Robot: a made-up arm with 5 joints.
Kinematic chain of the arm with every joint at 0, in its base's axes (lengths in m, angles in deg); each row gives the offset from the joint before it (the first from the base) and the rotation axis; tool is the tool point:
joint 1: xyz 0 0 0.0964 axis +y
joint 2: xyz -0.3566 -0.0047 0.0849 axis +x
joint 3: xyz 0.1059 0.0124 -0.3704 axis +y
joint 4: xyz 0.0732 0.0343 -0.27 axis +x
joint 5: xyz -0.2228 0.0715 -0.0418 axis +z
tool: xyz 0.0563 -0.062 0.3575
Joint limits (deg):
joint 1: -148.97..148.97
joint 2: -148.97..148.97
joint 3: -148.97..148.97
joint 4: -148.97..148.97
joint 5: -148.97..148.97
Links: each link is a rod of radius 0.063 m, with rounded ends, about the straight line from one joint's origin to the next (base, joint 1, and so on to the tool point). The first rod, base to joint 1, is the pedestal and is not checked.
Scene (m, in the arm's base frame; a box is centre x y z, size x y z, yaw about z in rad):
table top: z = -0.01
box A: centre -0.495 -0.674 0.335 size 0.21 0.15 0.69 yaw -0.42
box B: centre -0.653 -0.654 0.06 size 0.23 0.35 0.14 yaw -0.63
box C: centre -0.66 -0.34 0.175 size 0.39 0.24 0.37 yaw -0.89
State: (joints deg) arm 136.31 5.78 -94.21 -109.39 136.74
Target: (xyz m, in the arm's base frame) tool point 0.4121 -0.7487 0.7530
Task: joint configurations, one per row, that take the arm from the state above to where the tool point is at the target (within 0.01 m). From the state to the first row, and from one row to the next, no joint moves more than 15 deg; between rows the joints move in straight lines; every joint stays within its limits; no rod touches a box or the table.
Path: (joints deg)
1: 138.28 -1.12 -81.25 -117.31 135.75
2: 140.25 -8.02 -68.29 -125.22 134.77
3: 142.22 -14.91 -55.34 -133.14 133.78
4: 144.19 -21.81 -42.38 -141.05 132.79
5: 146.16 -28.71 -29.42 -148.97 131.80
6: 140.76 -41.47 -15.60 -148.97 135.24
7: 135.36 -54.24 -1.77 -148.97 138.67
8: 129.96 -67.01 12.05 -148.97 142.10
9: 124.55 -79.77 25.87 -148.97 145.54
10: 119.15 -92.54 39.70 -148.97 148.97

